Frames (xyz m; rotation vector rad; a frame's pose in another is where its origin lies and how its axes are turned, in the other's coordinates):
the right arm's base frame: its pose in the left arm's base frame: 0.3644 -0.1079 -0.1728 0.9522 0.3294 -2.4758
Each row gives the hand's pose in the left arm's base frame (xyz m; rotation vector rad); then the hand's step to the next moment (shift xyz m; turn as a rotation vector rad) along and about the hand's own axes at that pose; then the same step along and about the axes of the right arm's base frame.
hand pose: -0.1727 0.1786 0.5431 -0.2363 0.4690 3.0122
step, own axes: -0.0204 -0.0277 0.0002 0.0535 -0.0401 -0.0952
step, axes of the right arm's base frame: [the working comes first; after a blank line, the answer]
step, axes of the left arm's base frame: 0.0230 0.0252 -0.0046 -0.0352 0.0119 -0.1103

-0.0203 -0.0099 -0.0259 0.0939 -0.0218 -0.0651
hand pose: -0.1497 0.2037 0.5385 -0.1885 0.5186 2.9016
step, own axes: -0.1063 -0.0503 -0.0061 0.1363 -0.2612 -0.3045
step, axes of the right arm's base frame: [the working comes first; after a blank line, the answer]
step, axes of the left arm's base frame: 0.1145 0.0270 -0.0056 -0.0512 0.1549 -0.3910

-0.0799 0.0344 -0.0794 0.2474 -0.1379 -0.3152
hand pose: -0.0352 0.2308 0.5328 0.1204 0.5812 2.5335
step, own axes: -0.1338 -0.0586 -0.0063 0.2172 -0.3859 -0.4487
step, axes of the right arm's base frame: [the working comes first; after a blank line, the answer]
step, axes of the left arm's base frame: 0.1412 -0.0270 -0.0266 -0.0889 0.2375 -0.5772

-0.0649 0.0956 -0.0896 0.3708 -0.2179 -0.4609
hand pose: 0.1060 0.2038 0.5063 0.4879 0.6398 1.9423
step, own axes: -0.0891 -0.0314 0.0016 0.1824 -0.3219 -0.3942
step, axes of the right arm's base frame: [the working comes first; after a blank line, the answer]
step, axes of the left arm's base frame: 0.0605 -0.0685 -0.0238 -0.0863 0.1948 -0.4969

-0.0003 0.0908 -0.0260 0.3289 -0.1841 -0.3876
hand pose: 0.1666 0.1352 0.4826 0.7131 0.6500 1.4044
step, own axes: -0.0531 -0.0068 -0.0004 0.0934 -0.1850 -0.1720
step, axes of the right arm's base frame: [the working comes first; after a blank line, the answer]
step, axes of the left arm's base frame: 0.0005 -0.0532 -0.0062 -0.0084 0.0973 -0.2510

0.0217 0.0465 0.0152 0.1435 -0.0745 -0.2154
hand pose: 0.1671 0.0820 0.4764 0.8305 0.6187 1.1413
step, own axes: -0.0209 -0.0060 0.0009 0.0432 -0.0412 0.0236
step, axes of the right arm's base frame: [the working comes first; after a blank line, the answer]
step, axes of the left arm's base frame: -0.0026 -0.0212 -0.0042 0.0539 0.0275 -0.0214

0.0116 0.0172 0.0064 -0.0298 0.0045 -0.0567
